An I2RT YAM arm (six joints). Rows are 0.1 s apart.
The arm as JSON. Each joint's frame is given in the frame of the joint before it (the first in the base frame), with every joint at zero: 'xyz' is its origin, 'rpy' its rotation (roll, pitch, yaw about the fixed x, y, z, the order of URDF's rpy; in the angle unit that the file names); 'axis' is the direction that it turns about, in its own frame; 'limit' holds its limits. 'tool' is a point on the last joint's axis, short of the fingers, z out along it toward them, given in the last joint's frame.
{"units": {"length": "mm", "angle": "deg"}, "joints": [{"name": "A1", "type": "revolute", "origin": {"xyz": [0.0, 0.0, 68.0], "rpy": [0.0, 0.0, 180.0]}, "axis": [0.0, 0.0, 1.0], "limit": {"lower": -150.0, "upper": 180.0}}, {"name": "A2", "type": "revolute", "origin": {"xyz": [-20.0, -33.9, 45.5], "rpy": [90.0, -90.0, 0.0]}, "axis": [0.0, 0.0, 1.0], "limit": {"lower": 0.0, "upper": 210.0}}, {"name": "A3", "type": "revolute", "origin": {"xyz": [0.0, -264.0, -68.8], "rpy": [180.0, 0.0, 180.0]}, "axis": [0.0, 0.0, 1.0], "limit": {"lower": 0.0, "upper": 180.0}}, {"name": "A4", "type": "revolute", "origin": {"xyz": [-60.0, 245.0, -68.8], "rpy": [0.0, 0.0, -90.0]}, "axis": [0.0, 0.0, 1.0], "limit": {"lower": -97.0, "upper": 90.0}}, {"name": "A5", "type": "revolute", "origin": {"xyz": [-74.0, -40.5, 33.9], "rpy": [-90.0, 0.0, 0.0]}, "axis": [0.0, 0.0, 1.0], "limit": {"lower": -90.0, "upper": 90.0}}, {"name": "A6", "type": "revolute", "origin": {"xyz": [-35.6, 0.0, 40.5], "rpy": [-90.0, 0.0, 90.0]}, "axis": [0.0, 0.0, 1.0], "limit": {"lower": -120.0, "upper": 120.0}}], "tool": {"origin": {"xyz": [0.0, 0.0, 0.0], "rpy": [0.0, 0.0, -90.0]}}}
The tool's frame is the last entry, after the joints.
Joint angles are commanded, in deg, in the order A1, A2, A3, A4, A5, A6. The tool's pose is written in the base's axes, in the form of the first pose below.
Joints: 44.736 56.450 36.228 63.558 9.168 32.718
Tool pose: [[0.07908, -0.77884, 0.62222, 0.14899], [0.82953, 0.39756, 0.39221, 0.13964], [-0.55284, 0.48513, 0.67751, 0.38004], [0, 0, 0, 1]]
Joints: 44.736 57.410 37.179 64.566 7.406 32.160
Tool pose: [[0.08361, -0.79968, 0.59458, 0.15000], [0.82591, 0.38946, 0.40767, 0.14217], [-0.55757, 0.45699, 0.69302, 0.38389], [0, 0, 0, 1]]
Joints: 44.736 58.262 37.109 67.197 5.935 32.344
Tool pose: [[0.08477, -0.82196, 0.56320, 0.14979], [0.83310, 0.36853, 0.41247, 0.14323], [-0.54659, 0.43423, 0.71601, 0.38433], [0, 0, 0, 1]]
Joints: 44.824 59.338 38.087 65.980 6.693 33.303
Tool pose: [[0.06501, -0.81014, 0.58263, 0.15410], [0.83346, 0.36515, 0.41474, 0.14731], [-0.54874, 0.45863, 0.69896, 0.38467], [0, 0, 0, 1]]
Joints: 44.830 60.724 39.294 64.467 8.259 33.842
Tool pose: [[0.05493, -0.78719, 0.61426, 0.16014], [0.83171, 0.37647, 0.40808, 0.15198], [-0.55248, 0.48847, 0.67539, 0.38466], [0, 0, 0, 1]]
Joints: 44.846 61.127 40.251 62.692 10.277 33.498
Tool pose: [[0.06327, -0.76092, 0.64575, 0.16335], [0.82887, 0.40045, 0.39066, 0.15352], [-0.55585, 0.51053, 0.65604, 0.38613], [0, 0, 0, 1]]
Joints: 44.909 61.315 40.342 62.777 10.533 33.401
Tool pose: [[0.06516, -0.75877, 0.64809, 0.16379], [0.82914, 0.40254, 0.38793, 0.15408], [-0.55523, 0.51208, 0.65535, 0.38609], [0, 0, 0, 1]]
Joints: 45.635 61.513 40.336 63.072 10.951 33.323
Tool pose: [[0.05889, -0.76037, 0.64681, 0.16238], [0.83157, 0.39584, 0.38963, 0.15635], [-0.55230, 0.51492, 0.65561, 0.38573], [0, 0, 0, 1]]
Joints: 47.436 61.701 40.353 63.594 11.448 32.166
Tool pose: [[0.05357, -0.76904, 0.63695, 0.15773], [0.82972, 0.38919, 0.40012, 0.16130], [-0.55560, 0.50706, 0.65894, 0.38585], [0, 0, 0, 1]]
